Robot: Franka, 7 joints.
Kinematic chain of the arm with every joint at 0, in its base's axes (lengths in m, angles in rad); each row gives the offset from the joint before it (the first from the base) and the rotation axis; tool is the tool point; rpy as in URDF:
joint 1: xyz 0 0 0.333 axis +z
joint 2: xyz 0 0 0 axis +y
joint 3: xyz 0 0 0.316 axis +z
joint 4: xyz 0.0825 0 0 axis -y
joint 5: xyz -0.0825 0 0.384 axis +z
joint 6: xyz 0 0 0 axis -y
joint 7: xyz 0.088 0 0 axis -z
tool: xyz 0 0 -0.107 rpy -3.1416 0 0
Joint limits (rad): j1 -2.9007..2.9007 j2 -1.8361..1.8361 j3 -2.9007..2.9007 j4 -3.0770..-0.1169 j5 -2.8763..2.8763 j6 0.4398..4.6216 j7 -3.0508..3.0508
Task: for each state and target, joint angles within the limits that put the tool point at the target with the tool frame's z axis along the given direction. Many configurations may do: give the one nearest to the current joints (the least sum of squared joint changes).
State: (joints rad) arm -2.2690 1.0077 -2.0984 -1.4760 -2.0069 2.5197 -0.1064
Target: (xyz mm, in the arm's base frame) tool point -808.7 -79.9 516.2 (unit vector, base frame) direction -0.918 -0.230 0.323
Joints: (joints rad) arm -2.6401 1.4693 -1.9603 -0.5815 -2.7084 2.8505 -0.1064
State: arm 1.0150 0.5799 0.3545 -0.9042 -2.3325 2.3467 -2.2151
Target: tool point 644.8 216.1 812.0 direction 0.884 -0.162 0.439
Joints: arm 0.2215 0.4352 0.1001 -0.8243 -2.0086 2.6757 -2.2151
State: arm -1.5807 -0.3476 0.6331 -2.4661 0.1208 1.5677 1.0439
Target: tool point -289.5 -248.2 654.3 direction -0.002 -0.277 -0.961
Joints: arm -2.1900 -0.5976 -0.2023 -2.1104 0.0860 1.7208 1.0439
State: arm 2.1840 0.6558 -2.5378 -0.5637 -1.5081 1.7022 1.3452
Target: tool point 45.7 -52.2 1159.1 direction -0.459 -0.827 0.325
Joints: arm 2.2165 0.3360 -2.8997 -0.6600 -1.4801 1.8704 1.3452
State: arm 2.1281 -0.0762 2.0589 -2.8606 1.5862 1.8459 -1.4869
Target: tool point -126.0 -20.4 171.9 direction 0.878 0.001 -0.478
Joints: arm 2.1380 -0.7365 1.5621 -3.0723 0.7258 1.5568 -1.4869
